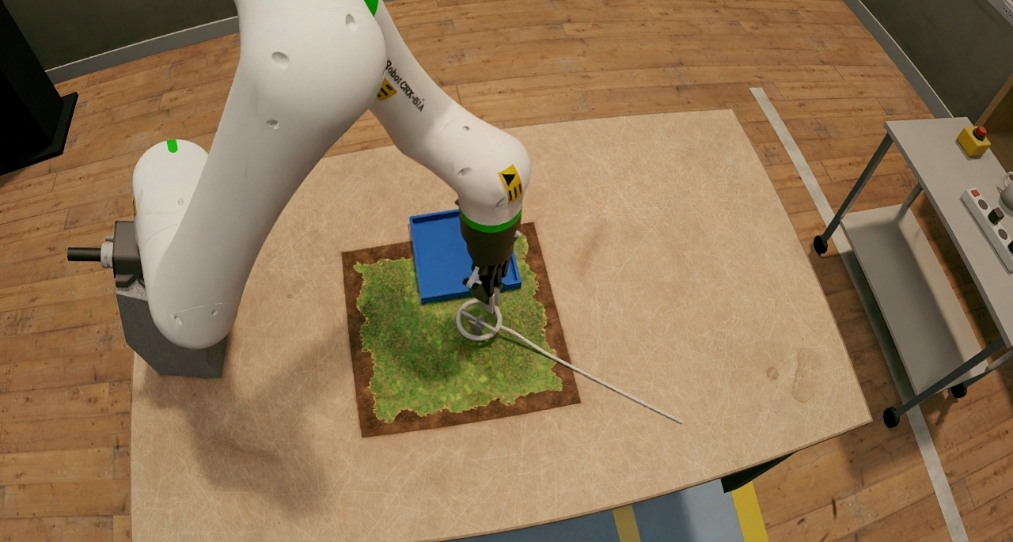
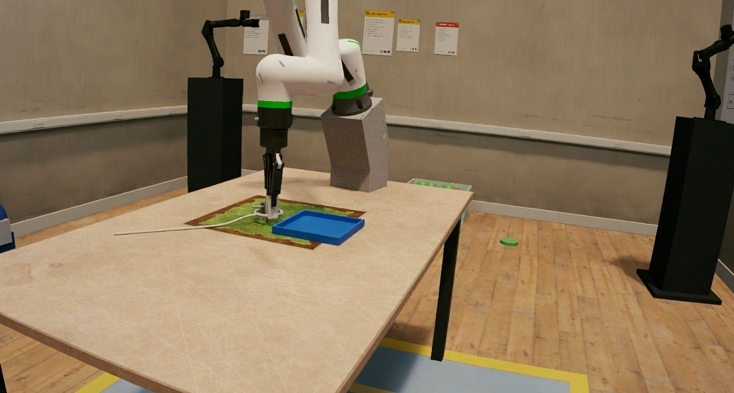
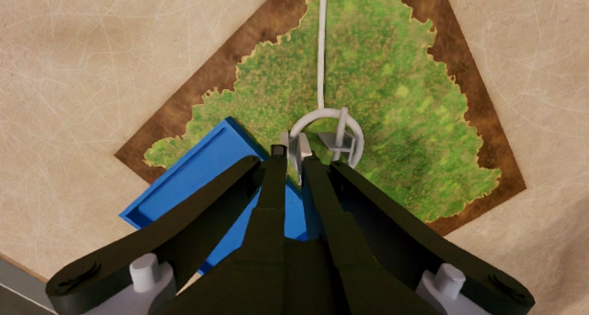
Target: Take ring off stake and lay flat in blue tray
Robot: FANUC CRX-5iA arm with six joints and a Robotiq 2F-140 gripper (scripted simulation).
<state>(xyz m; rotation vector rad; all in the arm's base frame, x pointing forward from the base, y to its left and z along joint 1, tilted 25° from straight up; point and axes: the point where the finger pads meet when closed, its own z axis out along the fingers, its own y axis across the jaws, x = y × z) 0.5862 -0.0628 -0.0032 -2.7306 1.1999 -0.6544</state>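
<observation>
Right now the grey T-topped stake is 4 cm to the right of my hand, 3 cm below it and 3 cm behind it. Also, from my hand: white ring: 3 cm below, 3 cm behind, 2 cm to the right; then mat: 8 cm behind, 7 cm below, 1 cm to the right; then blue tray: 14 cm to the left, 5 cm below, 2 cm behind.
</observation>
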